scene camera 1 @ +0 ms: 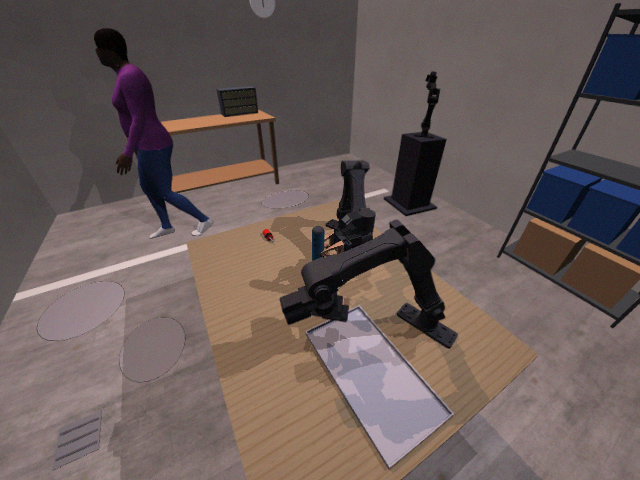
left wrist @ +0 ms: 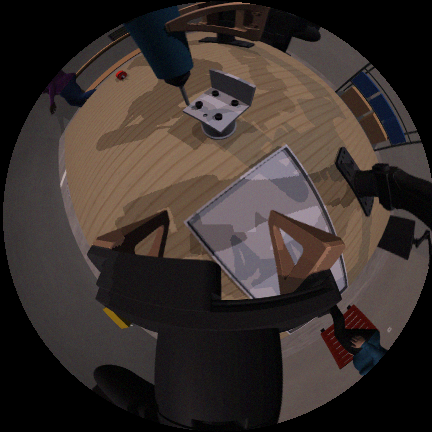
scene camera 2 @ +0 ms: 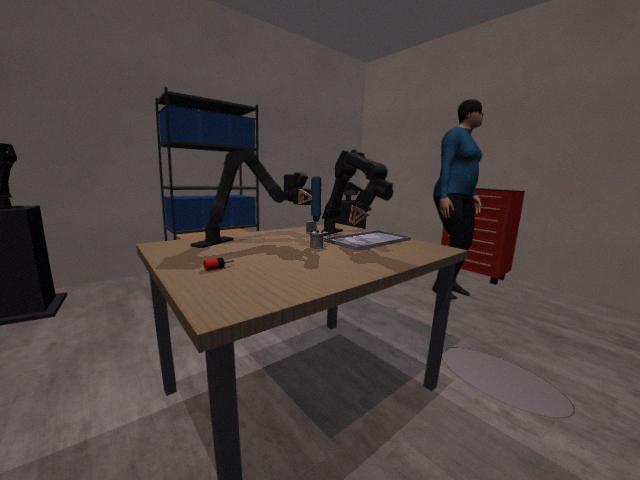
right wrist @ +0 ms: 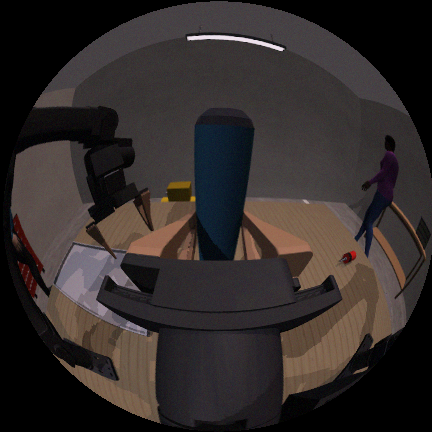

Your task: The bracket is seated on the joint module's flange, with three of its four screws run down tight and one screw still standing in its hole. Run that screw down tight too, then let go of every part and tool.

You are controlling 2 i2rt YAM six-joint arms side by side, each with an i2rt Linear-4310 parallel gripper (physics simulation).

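Pixels of known places: left gripper, fingertip midpoint: (left wrist: 218, 215) (scene camera 2: 351, 223); right gripper, fingertip midpoint: (scene camera 1: 318, 250) (scene camera 2: 316, 198) (right wrist: 218, 215); left arm's base at its link origin: (scene camera 1: 426, 325) (left wrist: 357, 183) (scene camera 2: 329, 232); right arm's base at its link origin: (left wrist: 225, 41) (scene camera 2: 213, 242).
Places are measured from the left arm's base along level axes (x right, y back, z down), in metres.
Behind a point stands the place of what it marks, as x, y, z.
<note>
The grey bracket (left wrist: 232, 87) @[0.326, -0.111, -0.088] (scene camera 2: 311, 226) @[0.336, -0.110, -0.088] sits on the round joint module (left wrist: 220, 132) (scene camera 2: 316, 241). Four black screw heads show on its flat plate in the left wrist view; the screw head (left wrist: 199, 104) @[0.348, -0.157, -0.076] nearest the driver looks slightly raised, though its height is hard to judge. My right gripper (right wrist: 218, 215) @[0.371, -0.155, -0.218] (scene camera 2: 310, 197) @[0.371, -0.155, -0.218] is shut on the blue driver (right wrist: 223, 165) @[0.364, -0.134, -0.270] (scene camera 2: 315, 198) @[0.389, -0.164, -0.218] (scene camera 1: 317, 242) @[0.358, -0.170, -0.265] (left wrist: 162, 50), held upright, bit down. In scene camera 2 the bit is a little above the bracket. My left gripper (left wrist: 218, 215) @[0.241, -0.260, -0.108] (right wrist: 133, 243) @[0.241, -0.260, -0.108] (scene camera 2: 356, 222) @[0.241, -0.260, -0.108] is open and empty, above the tray's near end.
The pale tray (scene camera 1: 382, 392) @[-0.015, -0.295, -0.004] (scene camera 2: 372, 238) @[0.008, -0.268, -0.004] (left wrist: 300, 200) @[0.135, -0.165, -0.004] (right wrist: 95, 280) @[0.064, -0.252, -0.004] lies beside the module. A red screwdriver (scene camera 1: 267, 234) @[0.801, -0.074, -0.031] (scene camera 2: 212, 264) @[0.830, -0.075, -0.022] (left wrist: 121, 75) @[0.782, -0.074, -0.022] (right wrist: 350, 257) @[0.794, -0.055, -0.031] lies on the table on the far side of the driver from the tray. Two people stand beyond the table.
</note>
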